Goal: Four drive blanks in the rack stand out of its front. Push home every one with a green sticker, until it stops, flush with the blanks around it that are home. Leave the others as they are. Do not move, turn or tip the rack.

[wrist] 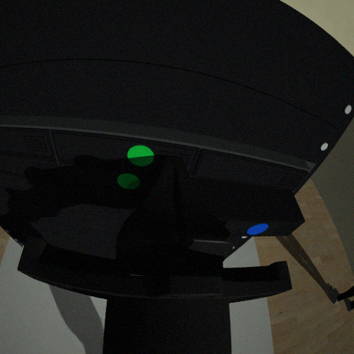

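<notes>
The dark rack (175,95) fills the upper and middle view, its front facing the gripper. A green sticker (140,155) is on a wide blank in the top row, left of the fingertips. This blank looks close to level with its neighbours. A second green sticker (128,181) shows just below, on a blank whose edges are lost in shadow; its depth is unclear. A blue sticker (257,229) is on a blank at the right that stands well out. My gripper (170,165) looks shut, its dark fingertips at the rack front beside the green stickers. The contact itself is hidden. The fourth blank cannot be made out.
A pale table top (250,287) shows under the rack. Wooden floor (305,260) lies to the right, with a long shadow and a small dark object (346,298) at the edge. The blue-stickered blank juts out to the right of the fingers.
</notes>
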